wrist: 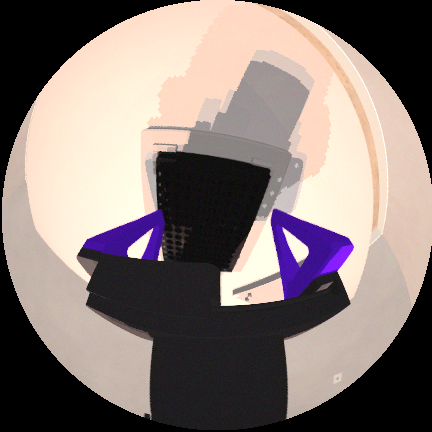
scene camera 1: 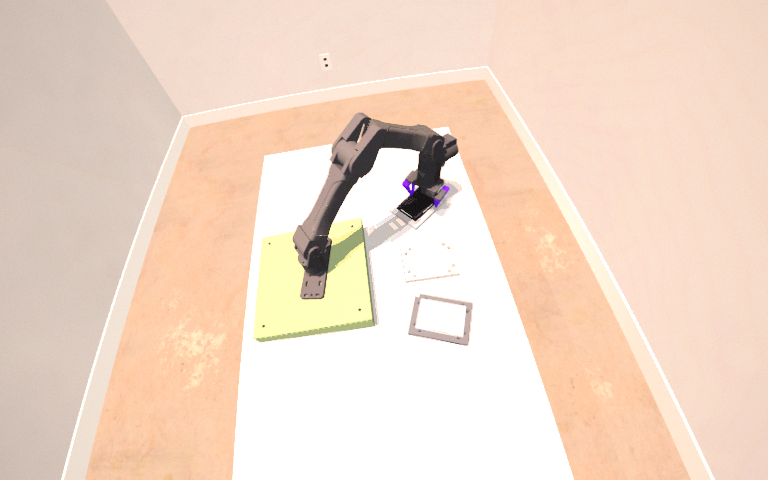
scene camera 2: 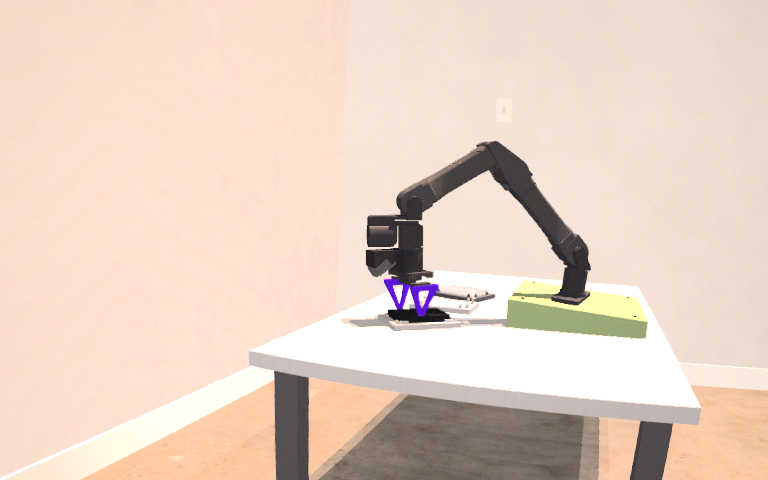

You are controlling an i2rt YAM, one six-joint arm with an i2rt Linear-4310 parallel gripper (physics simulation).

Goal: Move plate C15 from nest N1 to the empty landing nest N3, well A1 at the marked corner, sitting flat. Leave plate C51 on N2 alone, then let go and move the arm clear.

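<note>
A black well plate (scene camera 1: 416, 205) (scene camera 2: 436, 315) (wrist: 215, 200) lies, looking flat, on a pale nest (scene camera 1: 417, 224) (scene camera 2: 430, 324) (wrist: 230, 144) at the table's far right in scene camera 1. My gripper (scene camera 1: 424, 199) (scene camera 2: 410, 311) (wrist: 217, 214) is open, pointing down, its purple fingers on either side of the black plate and low beside it. Whether they touch it I cannot tell. An empty white nest with small pegs (scene camera 1: 430, 260) (scene camera 2: 461, 308) is the middle one. A white plate (scene camera 1: 441, 316) (scene camera 2: 458, 291) lies on a dark grey nest (scene camera 1: 414, 316) (scene camera 2: 487, 296). Labels and the marked corner are unreadable.
A thick yellow-green block (scene camera 1: 345, 283) (scene camera 2: 577, 326) carries the arm's base, left of the nests in scene camera 1. All stand on a white table (scene camera 1: 396, 407) (scene camera 2: 509, 362). The arm reaches over from the block to the black plate, and its shadow falls on the table.
</note>
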